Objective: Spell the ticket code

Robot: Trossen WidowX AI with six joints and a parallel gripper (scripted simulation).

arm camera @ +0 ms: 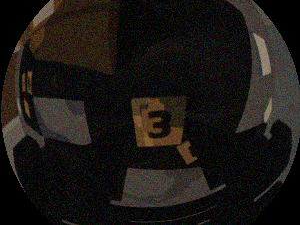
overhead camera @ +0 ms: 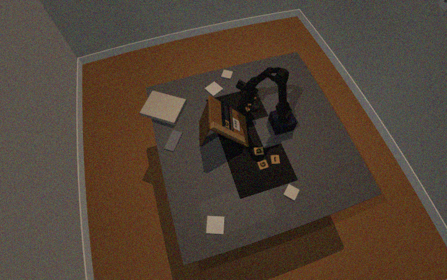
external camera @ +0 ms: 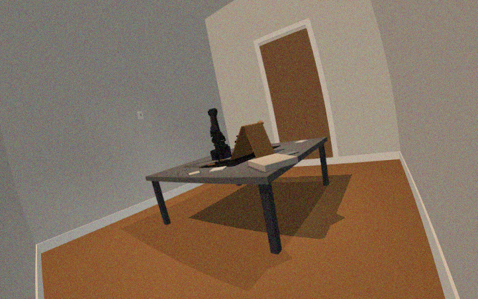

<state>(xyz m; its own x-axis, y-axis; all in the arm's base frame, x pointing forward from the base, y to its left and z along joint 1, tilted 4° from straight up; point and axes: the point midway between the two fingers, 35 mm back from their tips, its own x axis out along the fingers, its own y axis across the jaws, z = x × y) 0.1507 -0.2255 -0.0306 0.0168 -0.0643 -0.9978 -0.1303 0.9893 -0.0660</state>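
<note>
Right now the letter tile is 70 mm to the right of my gripper tip, 50 mm behind it and 10 mm below it. The rest, counted from my gripper tip: black mat 220 mm to the left, 50 mm ahead, 10 mm below; then grey slab 580 mm ahead, 70 mm to the left, 10 mm below; then white ticket 160 mm ahead, 140 mm to the left, 80 mm above.
</note>
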